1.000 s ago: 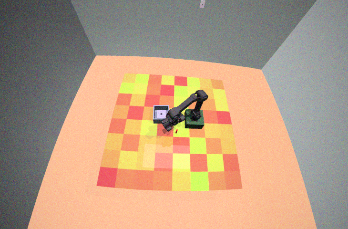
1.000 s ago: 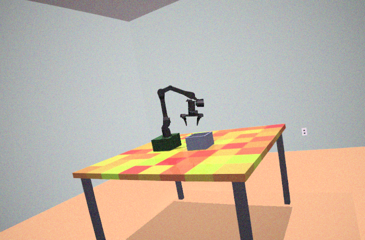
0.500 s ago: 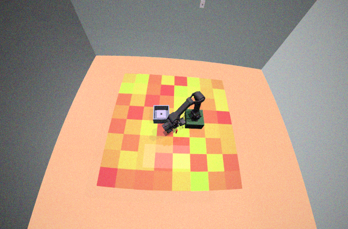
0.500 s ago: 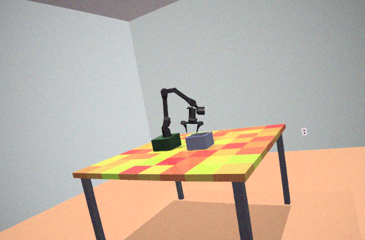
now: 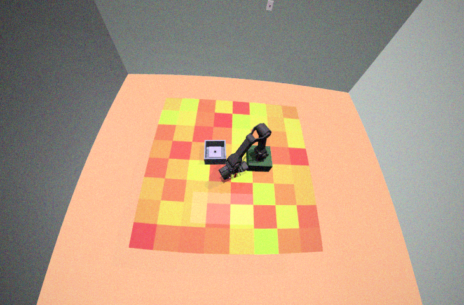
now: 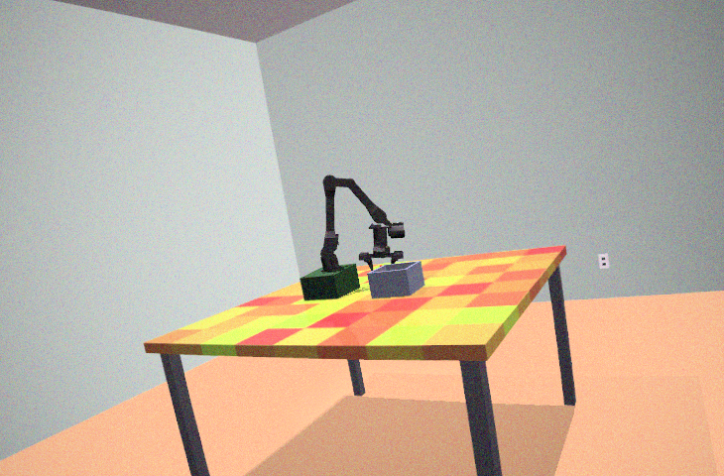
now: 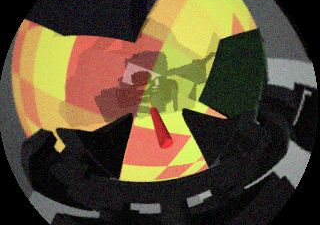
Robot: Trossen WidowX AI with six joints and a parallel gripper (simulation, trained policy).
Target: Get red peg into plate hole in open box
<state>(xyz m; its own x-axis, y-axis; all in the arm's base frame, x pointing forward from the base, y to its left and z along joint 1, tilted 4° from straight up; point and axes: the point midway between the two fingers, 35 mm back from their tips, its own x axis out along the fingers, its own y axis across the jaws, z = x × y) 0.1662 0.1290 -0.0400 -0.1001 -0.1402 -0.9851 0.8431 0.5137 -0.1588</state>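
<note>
Now: the red peg 10 mm to the left of my gripper tip and 10 mm behind it. Round my gripper tip: pale plate: 170 mm ahead, 140 mm to the right, 10 mm above; grey box: 170 mm ahead, 140 mm to the right, 10 mm below.
</note>
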